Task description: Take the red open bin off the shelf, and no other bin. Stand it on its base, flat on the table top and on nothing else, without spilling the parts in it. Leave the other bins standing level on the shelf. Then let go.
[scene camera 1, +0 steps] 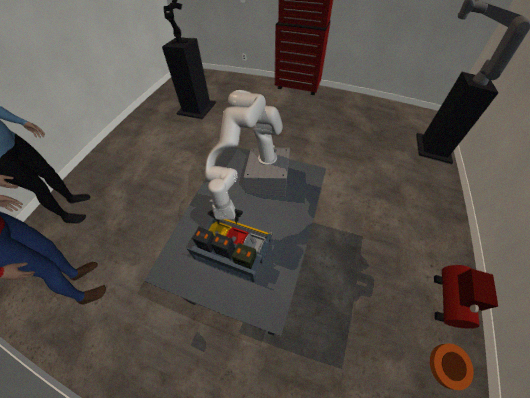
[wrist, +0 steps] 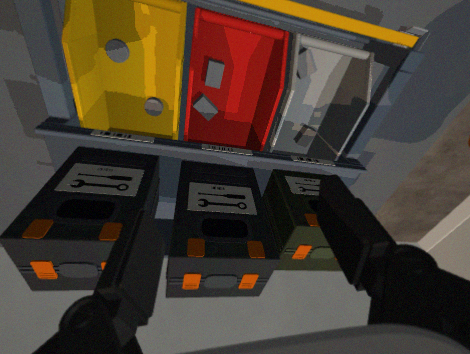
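Seen in the pictures: gripper, fingertip midpoint: (scene camera 1: 227, 221) (wrist: 236, 212); arm's base at its link origin: (scene camera 1: 267, 158).
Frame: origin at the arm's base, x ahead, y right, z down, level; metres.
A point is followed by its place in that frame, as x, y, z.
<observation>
The red open bin (scene camera 1: 236, 235) {0.513, 0.029, 0.171} (wrist: 240, 75) {0.542, -0.002, 0.171} stands on the shelf (scene camera 1: 222, 262) {0.737, -0.006, 0.024} (wrist: 55, 128) {0.599, 0.187, 0.074} between a yellow bin (scene camera 1: 219, 229) {0.510, 0.145, 0.171} (wrist: 135, 60) {0.546, 0.131, 0.171} and a light grey bin (scene camera 1: 254, 242) (wrist: 330, 92). Two grey block-shaped parts lie in the red bin. The yellow bin holds two round parts, and the grey bin holds grey parts. My gripper (scene camera 1: 225, 219) {0.554, 0.029, -0.070} (wrist: 236, 212) {0.554, 0.029, -0.070} is open and empty. In the scene view it is above the shelf's yellow-barred side, near the yellow bin. In the wrist view the fingers stand wide apart, below the bins and over the toolboxes in the picture.
Two dark toolboxes (scene camera 1: 202, 239) {0.679, 0.120, -0.042} (wrist: 215, 220) {0.625, 0.028, -0.014} and an olive toolbox (scene camera 1: 244, 255) {0.680, -0.107, -0.018} (wrist: 292, 220) {0.627, -0.050, -0.007} stand in a row beside the bins. A yellow bar (scene camera 1: 250, 228) {0.466, -0.048, 0.118} (wrist: 340, 22) {0.464, -0.084, 0.115} runs along the bins' other side. The grey table top (scene camera 1: 270, 305) {0.830, -0.292, 0.180} extends around the shelf.
</observation>
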